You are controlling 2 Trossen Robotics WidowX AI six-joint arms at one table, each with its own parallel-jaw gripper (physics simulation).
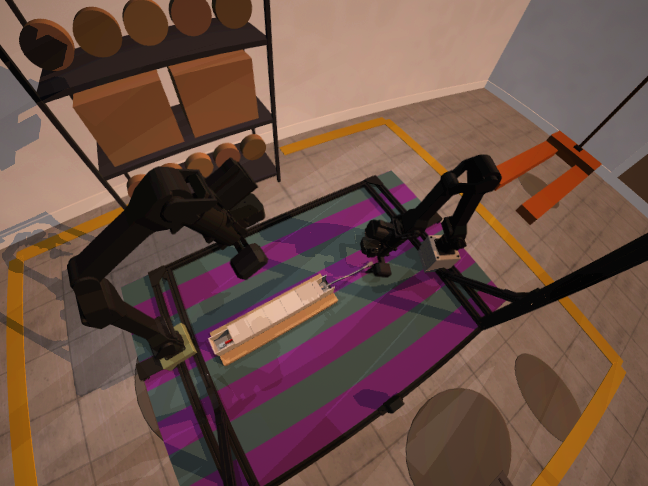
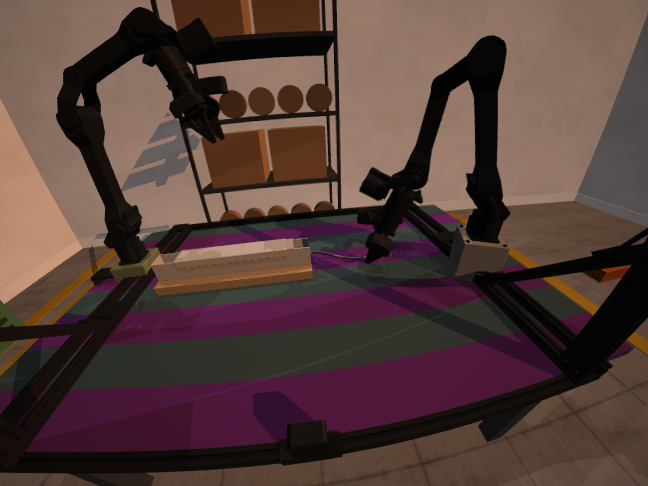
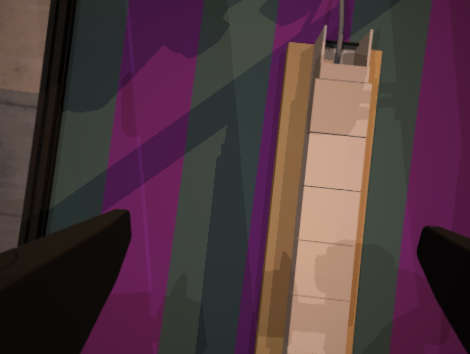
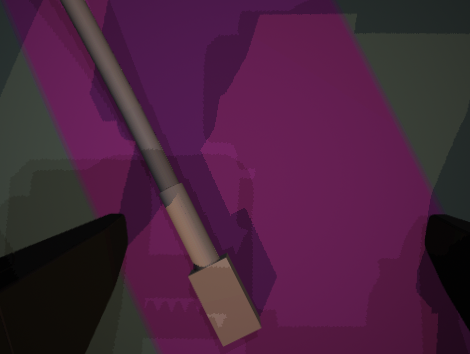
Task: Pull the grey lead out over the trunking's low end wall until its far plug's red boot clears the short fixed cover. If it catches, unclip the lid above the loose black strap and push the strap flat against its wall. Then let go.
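Frame: origin at the left arm's base, x ahead, y left, z up, level; centimetres.
Seen in the pictures: left gripper, fingertip midpoint: (image 1: pixel 251 246) (image 2: pixel 219 141) (image 3: pixel 273 231); right gripper, fingertip midpoint: (image 1: pixel 364 261) (image 2: pixel 368 253) (image 4: pixel 275 229); left arm's base, origin of the base link: (image 1: pixel 172 345) (image 2: pixel 134 258); right arm's base, origin of the base link: (image 1: pixel 444 246) (image 2: pixel 481 235).
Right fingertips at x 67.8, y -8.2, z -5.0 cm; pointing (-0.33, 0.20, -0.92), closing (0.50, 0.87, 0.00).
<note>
Offsets run from my right fingertips to a thing's top centre. "spot": to the spot under its first point.
The pale trunking {dx -37.2, dy -0.1, dz +7.6 cm} (image 1: pixel 226 334) (image 2: pixel 226 270) (image 3: pixel 335 161) lies on a wooden base {spot: dx -36.4, dy -3.6, dz +2.3 cm} (image 1: pixel 283 324) (image 3: pixel 283 175) with several lids clipped along its top. A short cover {dx -22.0, dy -1.0, dz +7.6 cm} (image 3: pixel 344 71) sits at the low end wall. The grey lead (image 1: pixel 348 273) (image 2: pixel 337 255) (image 3: pixel 340 31) (image 4: pixel 128 102) runs out over that wall onto the mat. Its near plug {dx +0.9, dy -2.2, dz +0.8 cm} (image 1: pixel 369 264) (image 4: pixel 224 298) lies flat. The red boot {dx -53.2, dy +0.8, dz +3.4 cm} (image 1: pixel 228 341) shows at the trunking's other, open end. My right gripper (image 1: pixel 381 269) (image 2: pixel 372 255) is open, low over the near plug. My left gripper (image 1: pixel 248 260) (image 2: pixel 211 130) is open and empty, high beside the trunking. The black strap is hidden.
A shelf rack (image 1: pixel 271 96) (image 2: pixel 335 121) with boxes and discs stands behind the table. The right arm's grey base block (image 1: pixel 440 253) (image 2: pixel 478 256) sits at the table's edge. Black frame rails (image 2: pixel 308 439) border the striped mat. Round stools (image 1: pixel 457 439) and orange benches (image 1: pixel 525 159) stand on the floor.
</note>
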